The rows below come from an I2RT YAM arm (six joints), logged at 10 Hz.
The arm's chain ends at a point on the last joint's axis. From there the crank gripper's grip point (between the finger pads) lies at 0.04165 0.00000 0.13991 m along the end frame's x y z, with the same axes.
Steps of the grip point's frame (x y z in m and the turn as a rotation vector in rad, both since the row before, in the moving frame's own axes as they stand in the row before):
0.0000 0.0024 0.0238 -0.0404 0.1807 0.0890
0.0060 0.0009 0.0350 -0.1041 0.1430 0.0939
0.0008 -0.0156 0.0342 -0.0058 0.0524 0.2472
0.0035 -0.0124 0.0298 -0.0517 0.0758 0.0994
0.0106 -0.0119 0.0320 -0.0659 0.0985 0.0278
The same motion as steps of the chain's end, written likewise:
-0.0240 -0.0079 0.0337 -0.0404 0.1807 0.0890
-0.0126 -0.0181 0.0433 -0.1041 0.1430 0.0939
-0.0050 -0.0275 0.0366 -0.0058 0.0524 0.2472
-0.0064 -0.0242 0.0336 -0.0517 0.0758 0.0994
-0.0028 -0.0223 0.0371 -0.0659 0.0985 0.0278

